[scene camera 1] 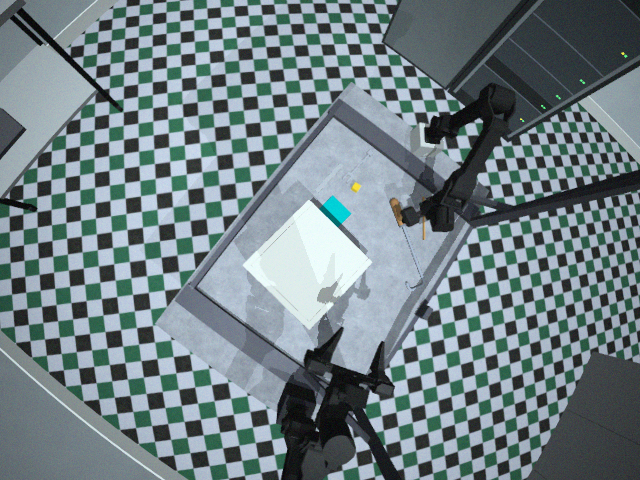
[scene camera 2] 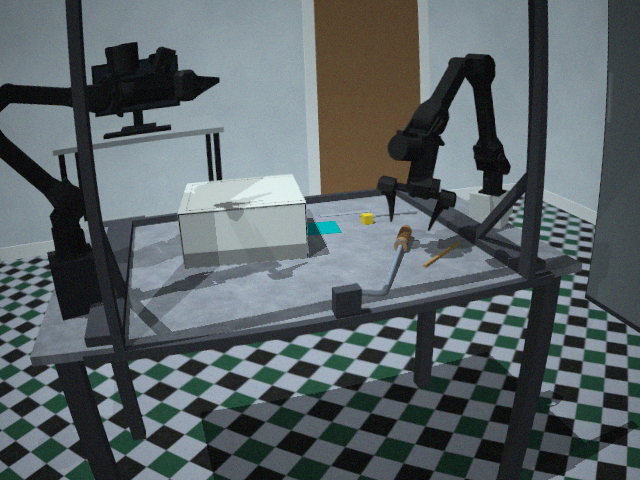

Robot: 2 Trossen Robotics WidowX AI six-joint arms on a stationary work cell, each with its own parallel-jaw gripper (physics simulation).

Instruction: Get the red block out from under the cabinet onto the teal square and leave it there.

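Where they show: left gripper, fingertip midpoint: [scene camera 1: 363, 334] [scene camera 2: 211, 79]; right gripper, fingertip midpoint: [scene camera 2: 409, 226]; left arm's base, link origin: [scene camera 1: 296, 414] [scene camera 2: 70, 254]; right arm's base, link origin: [scene camera 1: 431, 135] [scene camera 2: 492, 192].
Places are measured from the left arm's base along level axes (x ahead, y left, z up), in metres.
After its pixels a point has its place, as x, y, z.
The white cabinet [scene camera 1: 310, 263] {0.463, 0.133, 0.016} [scene camera 2: 242, 232] {0.403, 0.004, -0.042} stands on the table. The red block does not show in either view. The teal square [scene camera 1: 336, 210] {0.691, 0.104, -0.118} [scene camera 2: 326, 227] {0.691, 0.105, -0.118} lies flat beside the cabinet, partly in its shadow. A hooked metal rod with a wooden handle [scene camera 1: 395, 210] {0.772, -0.104, -0.090} [scene camera 2: 403, 238] {0.746, -0.152, -0.088} lies on the table. My right gripper [scene camera 1: 421, 215] {0.756, -0.163, -0.055} [scene camera 2: 410, 225] {0.756, -0.163, -0.055} is open and empty, fingers pointing down, a little above the table close to the handle. My left gripper [scene camera 1: 361, 335] {0.352, -0.001, 0.313} [scene camera 2: 217, 80] {0.352, -0.001, 0.313} is open and empty, held high at the cabinet's left side in scene camera 2.
A small yellow block [scene camera 1: 356, 187] {0.797, 0.067, -0.094} [scene camera 2: 367, 218] {0.793, 0.056, -0.101} lies near the teal square. A thin orange-brown stick [scene camera 1: 423, 229] {0.754, -0.245, -0.112} [scene camera 2: 440, 255] {0.788, -0.240, -0.114} lies beside the handle. A dark box [scene camera 1: 423, 310] {0.455, -0.330, -0.078} [scene camera 2: 346, 300] {0.443, -0.351, -0.082} is at the table's edge near the hook. Dark frame posts [scene camera 2: 536, 139] {0.854, -0.452, 0.190} rise around the table.
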